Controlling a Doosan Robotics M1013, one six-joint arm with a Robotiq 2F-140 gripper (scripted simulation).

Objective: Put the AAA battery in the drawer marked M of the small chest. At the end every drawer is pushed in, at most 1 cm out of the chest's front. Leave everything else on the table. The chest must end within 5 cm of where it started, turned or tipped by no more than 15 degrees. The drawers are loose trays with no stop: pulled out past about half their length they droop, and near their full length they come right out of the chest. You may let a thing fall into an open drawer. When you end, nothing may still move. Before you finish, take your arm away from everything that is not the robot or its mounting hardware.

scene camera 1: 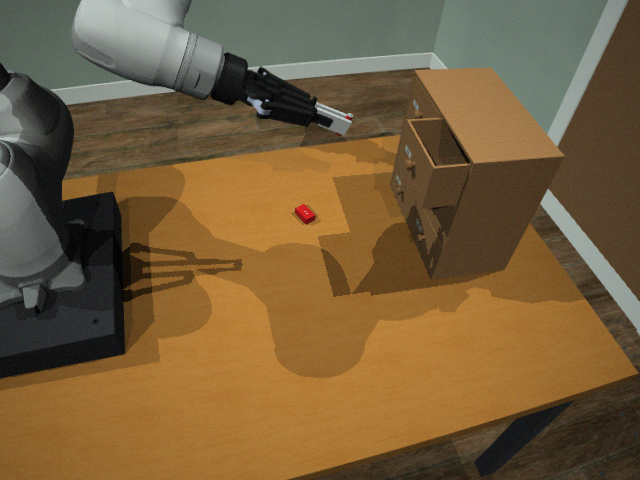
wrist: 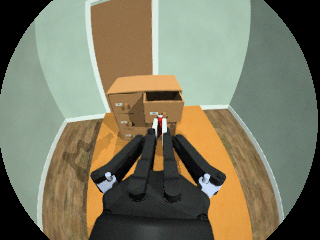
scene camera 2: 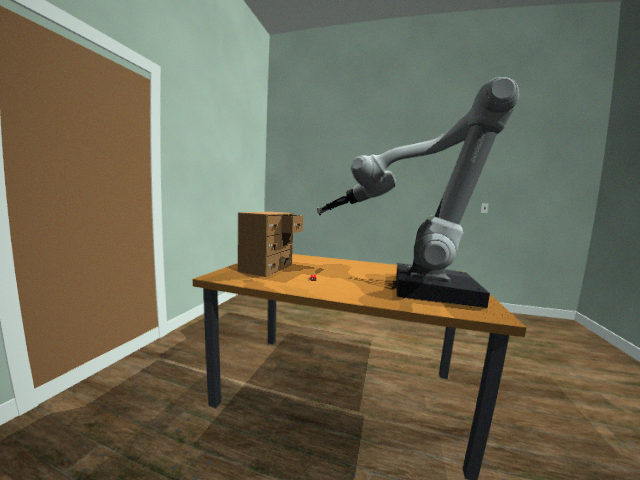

A wooden chest shows in scene camera 1, in the wrist view and in scene camera 2 [252,228]. One and the same spot on the wooden chest: [wrist: 146,83] is [scene camera 1: 475,113].
